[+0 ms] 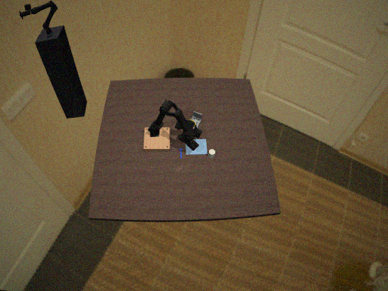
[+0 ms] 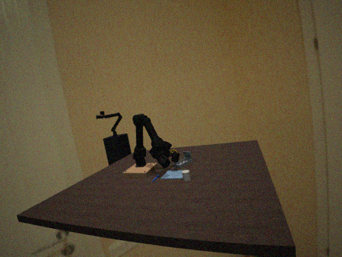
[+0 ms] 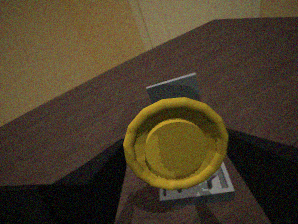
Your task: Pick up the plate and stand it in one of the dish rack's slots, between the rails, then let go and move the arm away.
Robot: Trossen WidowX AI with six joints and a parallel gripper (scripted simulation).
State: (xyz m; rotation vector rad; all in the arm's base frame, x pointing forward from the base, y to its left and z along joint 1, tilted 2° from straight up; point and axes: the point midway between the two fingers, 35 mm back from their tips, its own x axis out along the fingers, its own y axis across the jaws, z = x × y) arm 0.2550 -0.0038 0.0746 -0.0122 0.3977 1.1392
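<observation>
Right now my gripper tip is 3 cm short of the grey dish rack, 5 cm to the right of it and 7 cm above it. From my gripper tip the other things lie so: light blue mat (2 cm ahead, 15 cm to the right, 9 cm below); then white cup (12 cm ahead, 23 cm to the right, 7 cm below); then yellow plate (1 cm to the right).
</observation>
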